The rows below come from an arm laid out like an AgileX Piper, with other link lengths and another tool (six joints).
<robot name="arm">
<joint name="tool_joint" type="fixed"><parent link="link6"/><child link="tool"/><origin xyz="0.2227 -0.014 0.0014" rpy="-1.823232 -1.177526 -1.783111"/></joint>
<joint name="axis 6" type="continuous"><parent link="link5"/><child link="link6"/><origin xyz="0.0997 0 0.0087"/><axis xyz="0.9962 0 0.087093"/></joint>
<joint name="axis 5" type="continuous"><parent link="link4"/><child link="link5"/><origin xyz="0 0 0"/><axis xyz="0 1 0"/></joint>
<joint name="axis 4" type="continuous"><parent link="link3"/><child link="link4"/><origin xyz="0.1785 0 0.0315"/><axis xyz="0.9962 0 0.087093"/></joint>
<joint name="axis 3" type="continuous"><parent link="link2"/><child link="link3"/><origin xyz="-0.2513 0 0.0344"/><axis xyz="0 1 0"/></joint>
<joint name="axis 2" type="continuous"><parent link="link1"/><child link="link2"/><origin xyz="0 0 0"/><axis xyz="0 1 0"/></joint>
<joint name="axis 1" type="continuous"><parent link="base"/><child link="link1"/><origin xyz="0 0 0.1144"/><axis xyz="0 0 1"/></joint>
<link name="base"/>
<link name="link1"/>
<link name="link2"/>
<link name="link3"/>
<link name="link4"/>
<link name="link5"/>
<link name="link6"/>
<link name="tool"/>
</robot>
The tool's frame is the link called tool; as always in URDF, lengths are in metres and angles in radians. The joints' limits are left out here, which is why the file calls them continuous.
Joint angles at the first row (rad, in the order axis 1, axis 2, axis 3, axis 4, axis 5, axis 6):
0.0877, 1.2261, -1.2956, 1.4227, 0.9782, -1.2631
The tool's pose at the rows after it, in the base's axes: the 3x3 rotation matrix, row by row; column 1 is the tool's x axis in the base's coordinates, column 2 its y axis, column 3 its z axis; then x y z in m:
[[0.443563, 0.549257, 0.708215], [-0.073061, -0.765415, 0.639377], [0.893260, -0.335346, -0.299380]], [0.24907, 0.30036, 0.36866]
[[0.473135, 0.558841, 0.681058], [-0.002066, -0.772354, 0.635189], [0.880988, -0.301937, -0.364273]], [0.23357, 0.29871, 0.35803]
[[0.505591, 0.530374, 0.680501], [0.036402, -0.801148, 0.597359], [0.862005, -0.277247, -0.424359]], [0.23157, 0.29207, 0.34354]
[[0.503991, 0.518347, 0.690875], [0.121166, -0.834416, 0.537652], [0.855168, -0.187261, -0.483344]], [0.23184, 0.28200, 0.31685]
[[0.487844, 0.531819, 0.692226], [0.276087, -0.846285, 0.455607], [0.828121, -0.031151, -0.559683]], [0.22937, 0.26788, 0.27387]
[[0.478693, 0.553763, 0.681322], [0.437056, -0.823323, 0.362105], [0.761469, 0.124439, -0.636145]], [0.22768, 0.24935, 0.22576]
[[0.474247, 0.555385, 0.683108], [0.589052, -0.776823, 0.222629], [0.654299, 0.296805, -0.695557]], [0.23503, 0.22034, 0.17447]
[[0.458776, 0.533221, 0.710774], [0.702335, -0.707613, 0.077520], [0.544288, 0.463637, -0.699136]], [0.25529, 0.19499, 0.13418]
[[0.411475, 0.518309, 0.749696], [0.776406, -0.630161, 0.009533], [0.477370, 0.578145, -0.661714]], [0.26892, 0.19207, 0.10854]
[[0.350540, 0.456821, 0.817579], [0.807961, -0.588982, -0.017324], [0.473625, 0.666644, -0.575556]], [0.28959, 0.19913, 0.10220]
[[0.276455, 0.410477, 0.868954], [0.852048, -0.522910, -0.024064], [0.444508, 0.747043, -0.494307]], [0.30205, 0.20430, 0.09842]
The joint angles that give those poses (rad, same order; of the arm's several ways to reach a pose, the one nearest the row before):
0.0877, 1.2261, -1.3909, 1.3279, 1.1476, -1.1698
0.0877, 1.2229, -1.4643, 1.2346, 1.2215, -1.0645
0.1027, 1.2149, -1.4970, 1.1422, 1.2364, -0.9764
0.1465, 1.2055, -1.5061, 1.0092, 1.2364, -0.9420
0.2457, 1.2077, -1.5060, 0.8077, 1.2364, -0.9200
0.3563, 1.2274, -1.4832, 0.6048, 1.2364, -0.8988
0.4846, 1.2628, -1.4351, 0.3618, 1.2078, -0.8415
0.6216, 1.3272, -1.3798, 0.1098, 1.1367, -0.7406
0.7602, 1.3822, -1.3036, -0.0867, 1.0390, -0.6236
0.8773, 1.4170, -1.2256, -0.2937, 0.9170, -0.4585
0.9745, 1.4503, -1.1623, -0.4900, 0.8571, -0.3185

